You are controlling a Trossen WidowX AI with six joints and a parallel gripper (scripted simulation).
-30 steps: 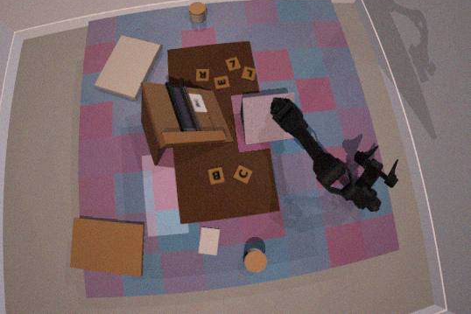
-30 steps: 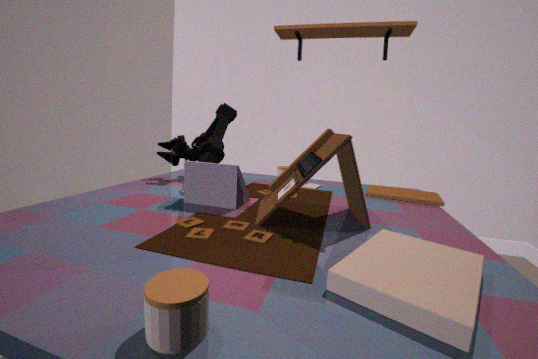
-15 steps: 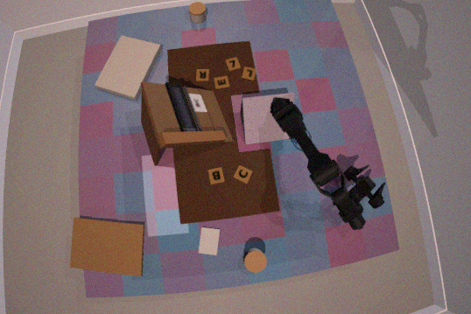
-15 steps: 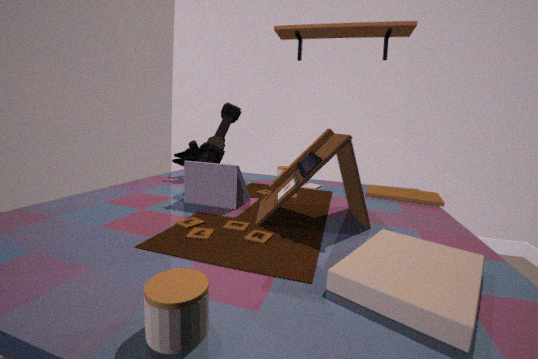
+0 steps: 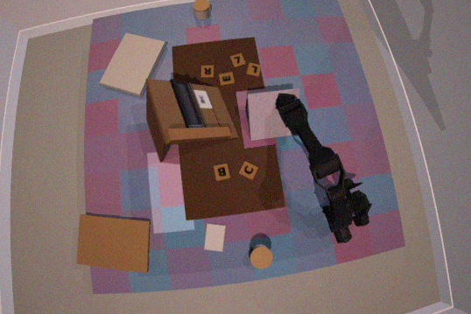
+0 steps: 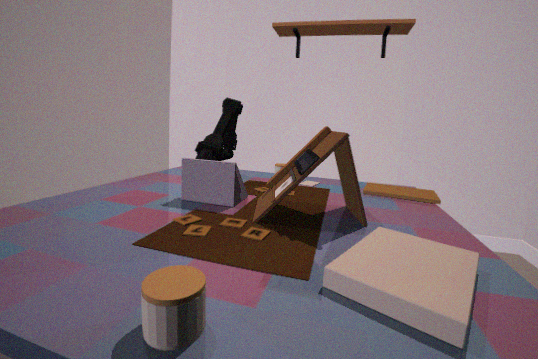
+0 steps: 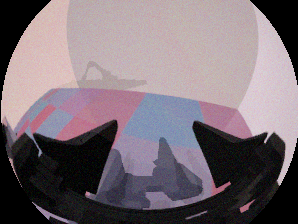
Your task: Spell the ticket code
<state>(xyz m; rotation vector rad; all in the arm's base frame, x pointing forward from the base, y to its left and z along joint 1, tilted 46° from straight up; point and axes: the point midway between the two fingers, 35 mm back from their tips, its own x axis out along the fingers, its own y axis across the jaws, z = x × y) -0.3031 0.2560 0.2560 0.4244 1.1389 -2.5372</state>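
Right now the orange letter tile is 570 mm ahead of my gripper tip, 100 mm to the right of it and 50 mm below it. Also, from my gripper tip: white ticket 640 mm ahead, 360 mm to the right, 40 mm above; then brown mat 530 mm ahead, 310 mm to the right, 60 mm below; then small white card 590 mm ahead, 160 mm to the left, 60 mm below.
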